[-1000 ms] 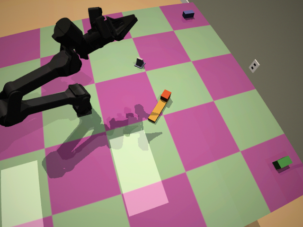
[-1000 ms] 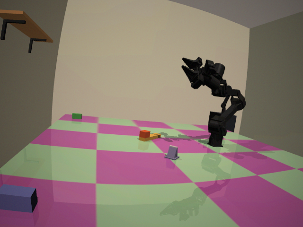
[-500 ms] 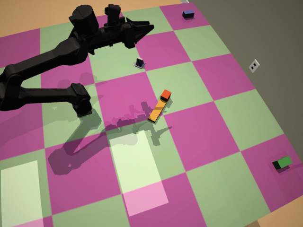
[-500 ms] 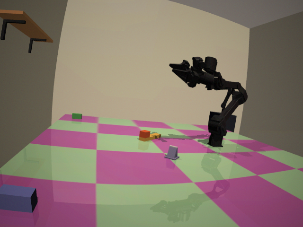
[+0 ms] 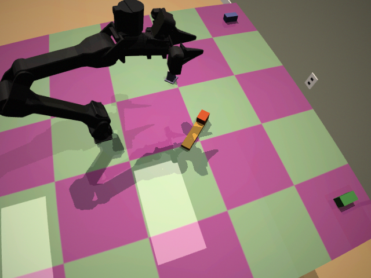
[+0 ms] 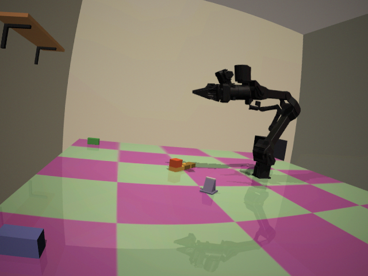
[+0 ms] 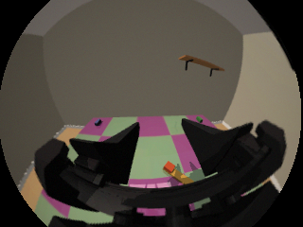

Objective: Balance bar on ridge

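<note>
Now: the bar 28 cm below my gripper tip and 9 cm to the right of it. Round my gripper tip: green block: 52 cm to the right, 39 cm ahead, 29 cm below; blue block: 48 cm to the left, 39 cm ahead, 29 cm below.
</note>
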